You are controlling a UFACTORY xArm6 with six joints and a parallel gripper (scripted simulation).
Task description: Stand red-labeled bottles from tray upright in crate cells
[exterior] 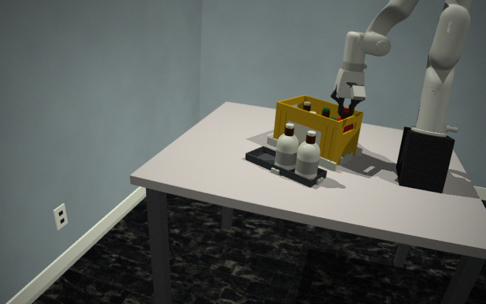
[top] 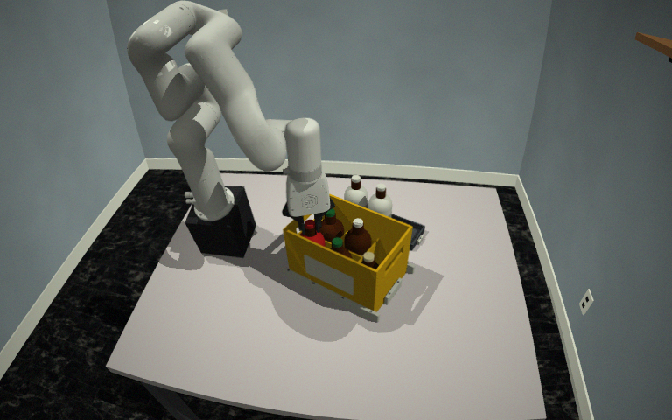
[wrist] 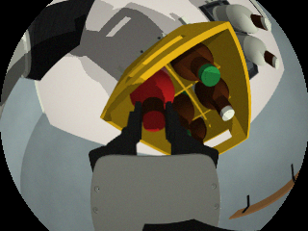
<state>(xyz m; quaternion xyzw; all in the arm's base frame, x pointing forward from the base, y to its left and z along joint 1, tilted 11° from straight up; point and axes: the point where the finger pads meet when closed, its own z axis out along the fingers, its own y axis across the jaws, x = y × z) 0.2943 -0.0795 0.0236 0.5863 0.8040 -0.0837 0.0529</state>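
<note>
My hand is 7 cm above the red-labeled bottle. Also, from my hand: crate (10 cm ahead, 9 cm below, 1 cm to the right).
</note>
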